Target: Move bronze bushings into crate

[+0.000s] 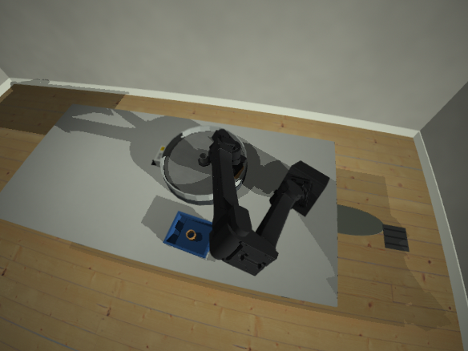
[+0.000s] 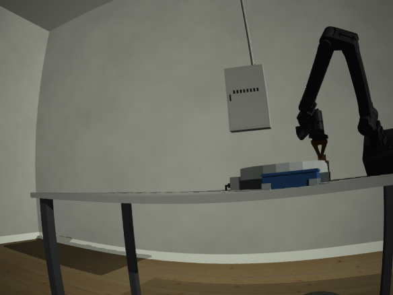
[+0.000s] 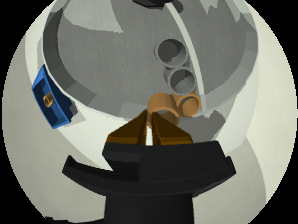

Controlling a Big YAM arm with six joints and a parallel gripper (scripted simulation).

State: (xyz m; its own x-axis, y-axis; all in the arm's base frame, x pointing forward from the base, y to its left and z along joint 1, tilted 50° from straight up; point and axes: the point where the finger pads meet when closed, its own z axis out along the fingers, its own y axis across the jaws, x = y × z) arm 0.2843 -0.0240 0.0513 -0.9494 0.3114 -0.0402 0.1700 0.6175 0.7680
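My gripper is now 5 cm short of the blue crate, 31 cm to the right of it and 8 cm above it. Round my hand: round grey turntable (18 cm ahead, 4 cm to the right, 6 cm below).
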